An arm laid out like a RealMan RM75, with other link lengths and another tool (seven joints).
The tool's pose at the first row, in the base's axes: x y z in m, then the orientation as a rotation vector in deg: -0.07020, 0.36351, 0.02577, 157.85, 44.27, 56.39
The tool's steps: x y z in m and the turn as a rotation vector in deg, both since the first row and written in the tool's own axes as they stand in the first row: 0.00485, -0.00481, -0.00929, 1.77, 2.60, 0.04; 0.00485, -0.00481, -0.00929, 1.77, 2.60, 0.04; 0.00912, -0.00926, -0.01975, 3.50, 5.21, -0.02; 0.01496, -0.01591, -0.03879, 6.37, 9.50, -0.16; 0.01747, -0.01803, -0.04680, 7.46, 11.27, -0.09; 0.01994, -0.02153, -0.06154, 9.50, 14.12, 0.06; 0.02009, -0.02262, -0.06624, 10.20, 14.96, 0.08
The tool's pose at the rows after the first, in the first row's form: -0.07481, 0.36953, 0.03446, 158.60, 45.85, 59.99; -0.07481, 0.36953, 0.03446, 158.60, 45.85, 59.99; -0.08037, 0.37488, 0.04383, 159.16, 47.55, 63.65; -0.09116, 0.38240, 0.06020, -157.13, -49.57, -68.55; -0.09537, 0.38500, 0.06730, -154.80, -49.68, -69.94; -0.10437, 0.38837, 0.07927, -150.82, -49.85, -71.87; -0.10765, 0.38910, 0.08274, -149.57, -49.94, -72.34
